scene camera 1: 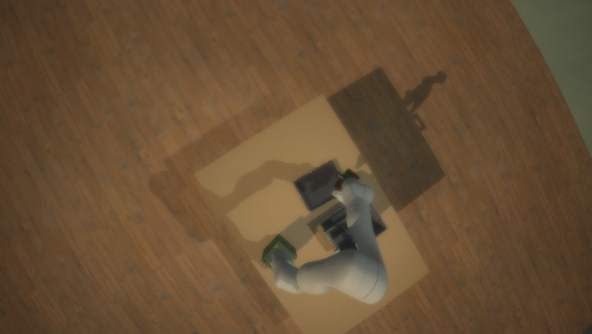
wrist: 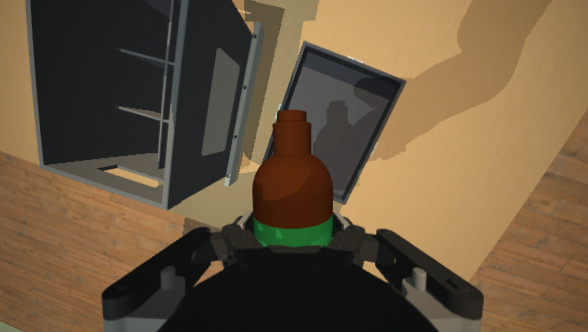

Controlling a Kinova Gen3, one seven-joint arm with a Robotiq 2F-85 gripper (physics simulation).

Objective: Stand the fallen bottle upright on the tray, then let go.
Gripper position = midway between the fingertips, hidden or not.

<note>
In view: my gripper point(wrist: 293, 220), a bottle point(wrist: 292, 192) and a light strip point(wrist: 256, 44).
</note>
